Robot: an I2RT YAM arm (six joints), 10 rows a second.
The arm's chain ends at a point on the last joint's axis. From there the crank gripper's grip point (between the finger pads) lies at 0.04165 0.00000 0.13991 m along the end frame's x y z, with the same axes.
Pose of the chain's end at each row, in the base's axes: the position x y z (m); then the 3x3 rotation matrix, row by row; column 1 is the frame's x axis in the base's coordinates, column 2 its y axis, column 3 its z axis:
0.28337 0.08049 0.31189; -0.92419 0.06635 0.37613; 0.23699 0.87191 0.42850; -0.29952 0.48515 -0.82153
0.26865 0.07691 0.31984; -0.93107 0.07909 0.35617; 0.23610 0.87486 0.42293; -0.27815 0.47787 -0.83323
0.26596 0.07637 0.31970; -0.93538 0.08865 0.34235; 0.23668 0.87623 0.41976; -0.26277 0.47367 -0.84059
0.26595 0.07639 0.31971; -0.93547 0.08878 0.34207; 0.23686 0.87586 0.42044; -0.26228 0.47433 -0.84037
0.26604 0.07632 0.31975; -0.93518 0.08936 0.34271; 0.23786 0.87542 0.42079; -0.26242 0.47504 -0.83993
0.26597 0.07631 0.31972; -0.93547 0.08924 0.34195; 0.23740 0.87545 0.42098; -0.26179 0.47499 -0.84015
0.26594 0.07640 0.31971; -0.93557 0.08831 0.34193; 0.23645 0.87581 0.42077; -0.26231 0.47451 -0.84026
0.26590 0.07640 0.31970; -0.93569 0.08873 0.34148; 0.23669 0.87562 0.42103; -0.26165 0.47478 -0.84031
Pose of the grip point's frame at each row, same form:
0.29750 0.15031 0.18447; -0.92419 0.06635 0.37613; 0.23699 0.87191 0.42850; -0.29952 0.48515 -0.82153
0.27970 0.14592 0.19168; -0.93107 0.07909 0.35617; 0.23610 0.87486 0.42293; -0.27815 0.47787 -0.83323
0.27490 0.14496 0.19115; -0.93538 0.08865 0.34235; 0.23668 0.87623 0.41976; -0.26277 0.47367 -0.84059
0.27485 0.14508 0.19121; -0.93547 0.08878 0.34207; 0.23686 0.87586 0.42044; -0.26228 0.47433 -0.84037
0.27504 0.14510 0.19131; -0.93518 0.08936 0.34271; 0.23786 0.87542 0.42079; -0.26242 0.47504 -0.83993
0.27485 0.14510 0.19127; -0.93547 0.08924 0.34195; 0.23740 0.87545 0.42098; -0.26179 0.47499 -0.84015
0.27481 0.14512 0.19122; -0.93557 0.08831 0.34193; 0.23645 0.87581 0.42077; -0.26231 0.47451 -0.84026
0.27470 0.14516 0.19123; -0.93569 0.08873 0.34148; 0.23669 0.87562 0.42103; -0.26165 0.47478 -0.84031

